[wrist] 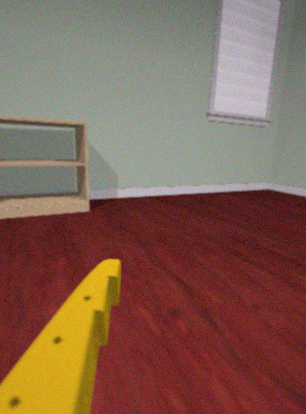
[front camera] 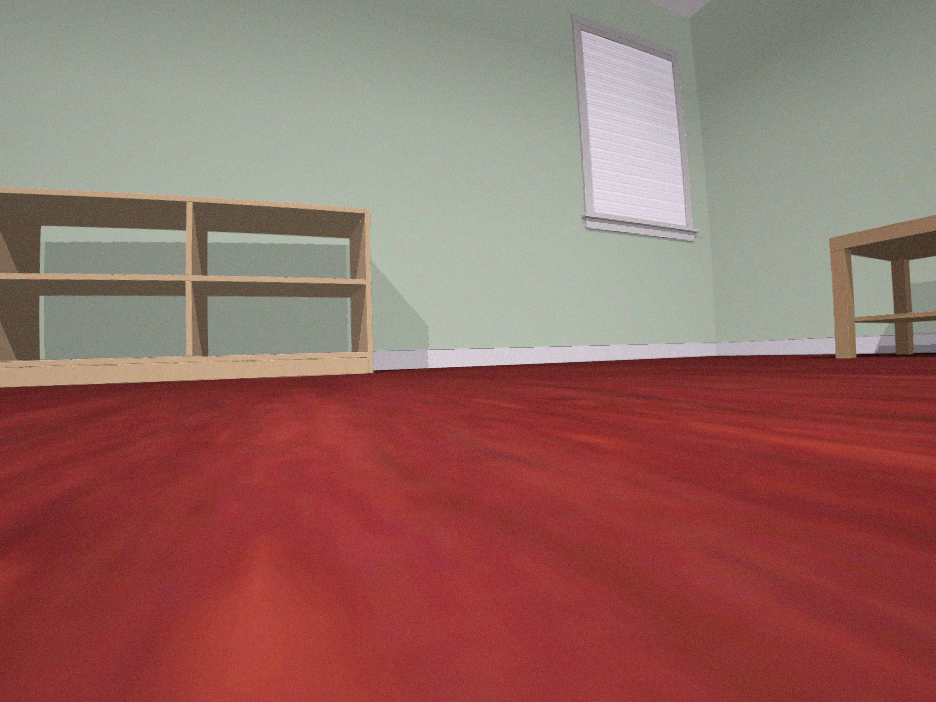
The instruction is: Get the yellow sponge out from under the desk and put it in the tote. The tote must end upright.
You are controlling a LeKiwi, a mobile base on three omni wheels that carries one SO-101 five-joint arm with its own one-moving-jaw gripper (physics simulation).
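Frame: origin at the arm's base, x left, y back, z up, level; millimetres.
Seen in the pictures: hand, its tool point: (wrist: 119,276).
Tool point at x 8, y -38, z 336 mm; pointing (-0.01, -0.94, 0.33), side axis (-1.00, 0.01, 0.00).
A point is followed by its place in that frame.
The yellow sponge, the desk and the tote do not show in the front camera view or in the wrist view. My gripper shows in the wrist view as one yellow notched jaw at the lower left, pointing forward above the red floor. The moving jaw has swung out of the picture, so the gripper is fully open, with no object against the jaw. The gripper does not show in the front camera view.
A low wooden shelf unit (front camera: 368,302) @(x 366, y -1669, z 170 mm) (wrist: 83,170) @(x 404, y -1737, z 196 mm) stands against the green wall at the left. A wooden table (front camera: 843,302) @(x -1369, y -1539, z 114 mm) with a lower shelf stands at the far right. A window (front camera: 635,128) @(x -1082, y -2703, z 1353 mm) (wrist: 245,60) @(x -1069, y -2698, z 1289 mm) is in the wall.
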